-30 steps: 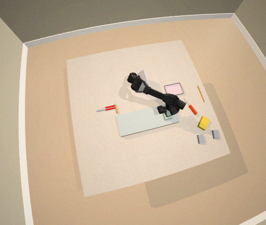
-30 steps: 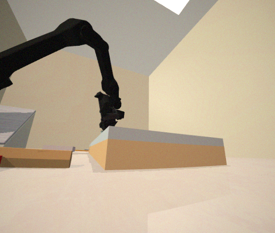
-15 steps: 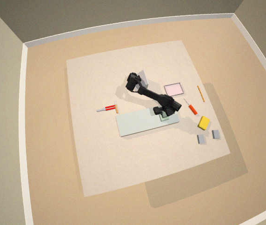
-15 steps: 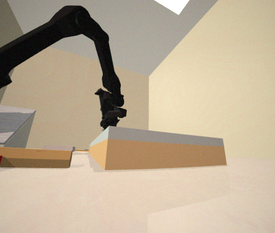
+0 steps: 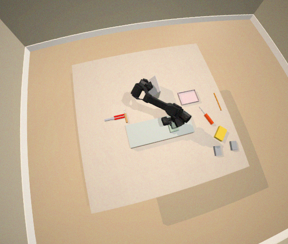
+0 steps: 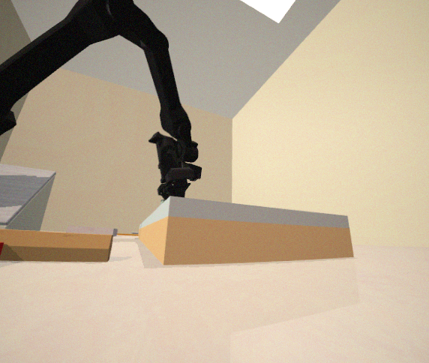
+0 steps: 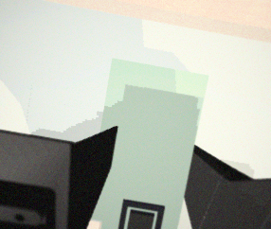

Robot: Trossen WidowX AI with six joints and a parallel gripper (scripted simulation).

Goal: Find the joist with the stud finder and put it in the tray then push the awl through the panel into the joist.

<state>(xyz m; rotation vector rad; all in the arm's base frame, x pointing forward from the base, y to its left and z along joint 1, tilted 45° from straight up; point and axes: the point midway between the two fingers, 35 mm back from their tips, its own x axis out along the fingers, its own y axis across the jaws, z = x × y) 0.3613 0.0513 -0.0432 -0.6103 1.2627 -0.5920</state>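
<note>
The pink tray is 240 mm to the left of my gripper tip, 200 mm behind it and 50 mm below it. Also, from my gripper tip: yellow block: 380 mm to the left, 190 mm ahead, 50 mm below; then stud finder: 20 mm behind, 20 mm above; then thin orange stick: 500 mm to the left, 80 mm behind, 60 mm below.
</note>
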